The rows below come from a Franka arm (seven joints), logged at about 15 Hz.
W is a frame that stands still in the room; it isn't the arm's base.
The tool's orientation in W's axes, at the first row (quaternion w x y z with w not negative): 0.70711, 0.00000, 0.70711, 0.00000
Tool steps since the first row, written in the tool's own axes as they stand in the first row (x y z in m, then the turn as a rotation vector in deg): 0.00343, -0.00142, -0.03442, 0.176, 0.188, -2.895; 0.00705, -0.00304, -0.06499, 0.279, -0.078, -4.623; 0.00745, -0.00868, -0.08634, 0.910, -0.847, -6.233; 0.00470, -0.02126, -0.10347, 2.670, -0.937, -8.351; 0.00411, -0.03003, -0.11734, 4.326, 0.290, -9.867; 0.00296, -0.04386, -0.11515, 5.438, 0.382, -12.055
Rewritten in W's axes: -0.03442, -0.00142, -0.00343, -2.895, 0.188, -0.176; -0.06499, -0.00304, -0.00705, -4.623, -0.078, -0.279; -0.08634, -0.00868, -0.00745, -6.233, -0.847, -0.910; -0.10347, -0.02126, -0.00470, -8.351, -0.937, -2.670; -0.11734, -0.03003, -0.00411, -9.867, 0.290, -4.326; -0.11515, -0.04386, -0.00296, -12.055, 0.382, -5.438
